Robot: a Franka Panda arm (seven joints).
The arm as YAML. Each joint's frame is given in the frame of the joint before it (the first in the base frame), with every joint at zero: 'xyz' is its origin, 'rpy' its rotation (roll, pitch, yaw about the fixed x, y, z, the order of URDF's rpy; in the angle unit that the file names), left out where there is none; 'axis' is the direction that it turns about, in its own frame. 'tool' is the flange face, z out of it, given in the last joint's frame.
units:
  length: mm
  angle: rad
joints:
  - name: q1
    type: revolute
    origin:
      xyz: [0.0, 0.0, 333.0]
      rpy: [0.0, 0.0, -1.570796]
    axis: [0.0, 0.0, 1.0]
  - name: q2
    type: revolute
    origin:
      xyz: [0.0, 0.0, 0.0]
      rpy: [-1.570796, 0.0, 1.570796]
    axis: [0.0, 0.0, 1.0]
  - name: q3
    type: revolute
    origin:
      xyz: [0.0, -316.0, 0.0]
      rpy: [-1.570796, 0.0, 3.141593]
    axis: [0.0, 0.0, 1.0]
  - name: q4
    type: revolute
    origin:
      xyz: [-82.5, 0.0, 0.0]
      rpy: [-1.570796, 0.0, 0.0]
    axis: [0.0, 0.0, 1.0]
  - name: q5
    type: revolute
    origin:
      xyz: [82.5, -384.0, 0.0]
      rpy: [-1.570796, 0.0, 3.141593]
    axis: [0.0, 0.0, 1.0]
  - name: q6
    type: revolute
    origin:
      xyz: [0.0, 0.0, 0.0]
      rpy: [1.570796, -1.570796, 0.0]
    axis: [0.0, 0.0, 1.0]
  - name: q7
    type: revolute
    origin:
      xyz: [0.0, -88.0, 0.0]
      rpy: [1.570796, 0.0, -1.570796]
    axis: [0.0, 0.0, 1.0]
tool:
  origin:
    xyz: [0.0, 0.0, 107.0]
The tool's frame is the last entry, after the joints.
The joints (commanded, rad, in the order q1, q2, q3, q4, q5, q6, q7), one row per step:
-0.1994, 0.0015, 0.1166, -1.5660, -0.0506, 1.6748, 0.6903
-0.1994, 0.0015, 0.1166, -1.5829, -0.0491, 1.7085, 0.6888
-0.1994, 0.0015, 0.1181, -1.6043, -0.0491, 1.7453, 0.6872
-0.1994, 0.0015, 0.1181, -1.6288, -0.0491, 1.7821, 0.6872
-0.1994, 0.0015, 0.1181, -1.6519, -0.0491, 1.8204, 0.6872
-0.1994, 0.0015, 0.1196, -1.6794, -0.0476, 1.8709, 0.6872
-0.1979, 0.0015, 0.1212, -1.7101, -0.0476, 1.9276, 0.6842
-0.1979, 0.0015, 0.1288, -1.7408, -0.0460, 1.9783, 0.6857
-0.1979, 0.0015, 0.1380, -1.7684, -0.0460, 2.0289, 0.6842
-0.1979, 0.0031, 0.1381, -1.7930, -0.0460, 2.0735, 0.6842
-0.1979, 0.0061, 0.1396, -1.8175, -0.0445, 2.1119, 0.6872
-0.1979, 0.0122, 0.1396, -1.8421, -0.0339, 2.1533, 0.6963
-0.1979, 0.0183, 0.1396, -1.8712, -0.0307, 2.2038, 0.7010
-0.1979, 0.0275, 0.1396, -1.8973, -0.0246, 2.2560, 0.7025
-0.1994, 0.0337, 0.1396, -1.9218, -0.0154, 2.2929, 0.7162
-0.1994, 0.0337, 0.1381, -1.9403, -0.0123, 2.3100, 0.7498
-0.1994, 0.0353, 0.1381, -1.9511, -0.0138, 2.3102, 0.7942
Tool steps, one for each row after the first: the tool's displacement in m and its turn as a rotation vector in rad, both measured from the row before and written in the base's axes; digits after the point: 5 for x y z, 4 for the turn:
0.00299, 0.00007, -0.00483, 0.0000, -0.0167, 0.0032
0.00311, 0.00079, -0.00670, -0.0014, -0.0152, 0.0049
0.00273, -0.00003, -0.00824, -0.0009, -0.0122, 0.0018
0.00267, -0.00001, -0.00741, -0.0011, -0.0151, 0.0019
0.00340, 0.00099, -0.00831, -0.0001, -0.0230, 0.0038
0.00347, 0.00186, -0.00922, -0.0023, -0.0257, 0.0087
0.00273, 0.00465, -0.00986, 0.0008, -0.0201, 0.0082
0.00256, 0.00554, -0.00828, -0.0014, -0.0228, 0.0129
0.00198, 0.00015, -0.00834, -0.0004, -0.0184, 0.0021
0.00156, 0.00100, -0.00979, 0.0025, -0.0112, -0.0001
0.00207, 0.00038, -0.01131, 0.0135, -0.0118, -0.0100
0.00183, 0.00008, -0.01250, 0.0049, -0.0158, -0.0039
0.00240, 0.00002, -0.01255, 0.0070, -0.0174, -0.0022
0.00044, -0.00072, -0.01171, 0.0138, -0.0072, -0.0171
-0.00146, -0.00067, -0.00732, 0.0141, 0.0004, -0.0342
-0.00134, 0.00004, -0.00635, 0.0140, 0.0111, -0.0414

